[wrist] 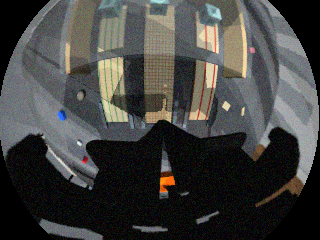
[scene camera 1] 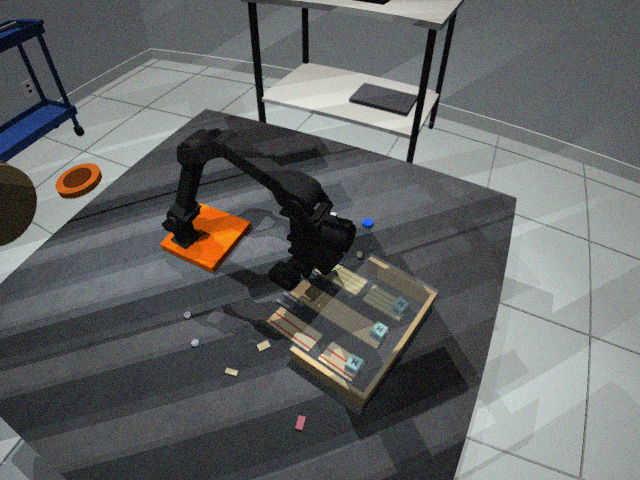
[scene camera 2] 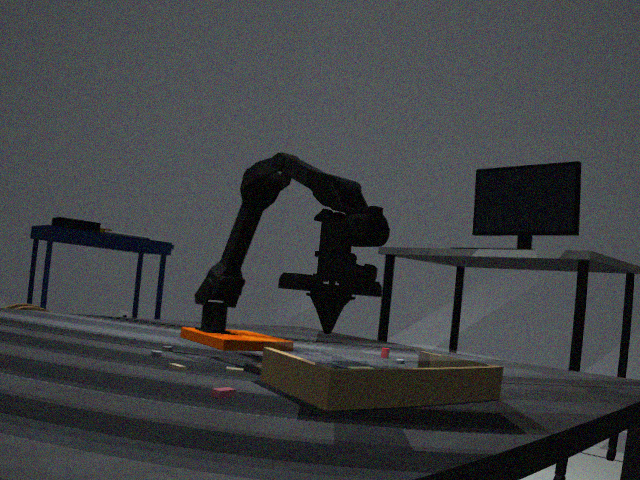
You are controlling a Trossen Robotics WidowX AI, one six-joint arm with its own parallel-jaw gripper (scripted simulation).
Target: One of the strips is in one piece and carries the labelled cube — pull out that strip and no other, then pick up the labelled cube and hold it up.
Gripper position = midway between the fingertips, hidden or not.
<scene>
My gripper (scene camera 2: 327, 333) is shut, with nothing in its grasp.
My gripper shows as well in the wrist view (wrist: 161, 123) and in scene camera 1 (scene camera 1: 306, 277).
</scene>
